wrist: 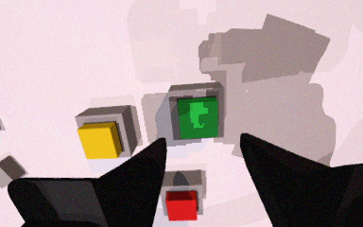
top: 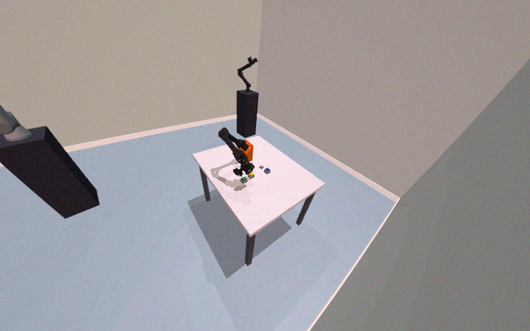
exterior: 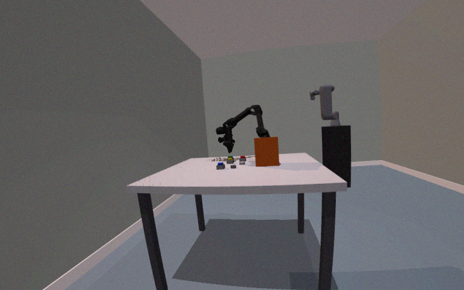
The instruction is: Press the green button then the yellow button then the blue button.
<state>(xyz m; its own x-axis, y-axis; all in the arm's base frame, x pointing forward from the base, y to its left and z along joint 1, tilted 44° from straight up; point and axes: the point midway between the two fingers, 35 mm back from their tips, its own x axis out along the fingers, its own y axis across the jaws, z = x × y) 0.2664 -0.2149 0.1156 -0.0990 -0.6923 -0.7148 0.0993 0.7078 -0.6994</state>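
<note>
Now: gripper tip 40 mm above the green button. The rest, counted from my gripper tip: blue button: 40 mm ahead, 270 mm to the left, 40 mm below; then yellow button: 10 mm behind, 100 mm to the left, 40 mm below; then red button: 100 mm behind, 30 mm to the left, 40 mm below.
</note>
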